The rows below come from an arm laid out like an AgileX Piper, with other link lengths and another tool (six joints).
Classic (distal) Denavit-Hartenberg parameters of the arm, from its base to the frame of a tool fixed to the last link. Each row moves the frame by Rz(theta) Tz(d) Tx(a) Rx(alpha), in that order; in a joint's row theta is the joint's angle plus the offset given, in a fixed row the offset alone. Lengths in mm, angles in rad.
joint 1: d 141.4, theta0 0, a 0, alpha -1.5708
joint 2: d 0, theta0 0.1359, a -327.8, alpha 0
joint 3: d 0, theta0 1.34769, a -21.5, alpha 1.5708
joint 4: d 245.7, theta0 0, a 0, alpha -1.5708
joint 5: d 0, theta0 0, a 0, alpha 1.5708
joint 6: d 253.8, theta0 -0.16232, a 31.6, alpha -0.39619
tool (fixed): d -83.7, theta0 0, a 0, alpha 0
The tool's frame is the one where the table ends.
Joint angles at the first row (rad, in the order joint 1, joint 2, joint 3, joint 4, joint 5, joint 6):
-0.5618 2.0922 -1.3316 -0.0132 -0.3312 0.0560
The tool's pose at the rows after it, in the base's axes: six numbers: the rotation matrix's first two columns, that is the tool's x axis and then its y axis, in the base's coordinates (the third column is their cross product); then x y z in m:
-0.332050 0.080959 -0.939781 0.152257 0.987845 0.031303 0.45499 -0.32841 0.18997
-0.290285 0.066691 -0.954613 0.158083 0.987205 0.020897 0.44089 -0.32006 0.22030
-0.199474 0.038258 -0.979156 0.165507 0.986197 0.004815 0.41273 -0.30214 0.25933
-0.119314 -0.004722 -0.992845 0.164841 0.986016 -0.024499 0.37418 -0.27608 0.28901
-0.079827 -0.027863 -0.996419 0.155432 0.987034 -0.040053 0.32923 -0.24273 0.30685
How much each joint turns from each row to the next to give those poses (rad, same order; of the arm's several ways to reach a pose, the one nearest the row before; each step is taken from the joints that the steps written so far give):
0.0000 -0.0249 0.0030 0.0132 0.0119 -0.0023
0.0000 -0.0887 0.0547 0.0127 -0.0122 -0.0017
0.0000 -0.1420 0.1284 0.0052 -0.0821 0.0200
0.0031 -0.1615 0.1727 -0.0020 -0.1030 0.0092
0.0106 -0.1816 0.1760 -0.0017 -0.0397 0.0036

